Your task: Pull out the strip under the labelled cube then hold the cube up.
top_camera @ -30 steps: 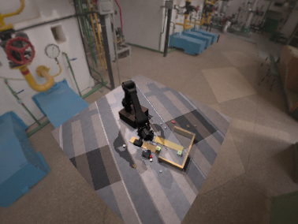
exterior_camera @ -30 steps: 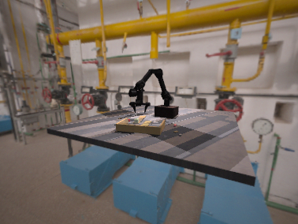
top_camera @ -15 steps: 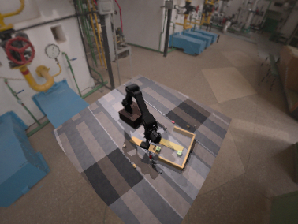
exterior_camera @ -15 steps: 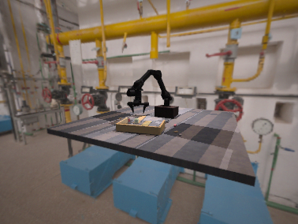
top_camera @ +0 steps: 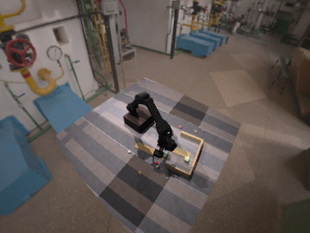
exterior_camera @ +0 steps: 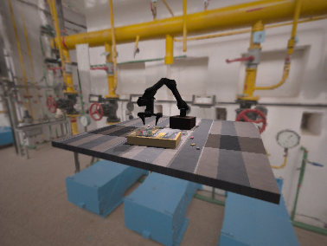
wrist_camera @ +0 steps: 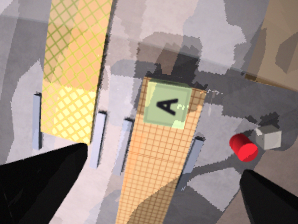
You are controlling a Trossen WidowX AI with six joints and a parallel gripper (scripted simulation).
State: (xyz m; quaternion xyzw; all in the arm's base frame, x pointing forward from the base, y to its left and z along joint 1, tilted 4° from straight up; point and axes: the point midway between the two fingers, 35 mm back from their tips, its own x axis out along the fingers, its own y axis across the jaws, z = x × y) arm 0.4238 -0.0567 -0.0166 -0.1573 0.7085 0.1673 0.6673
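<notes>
My gripper tip is now 30 mm short of the small red object, 70 mm to the left of it and 60 mm above it.
</notes>
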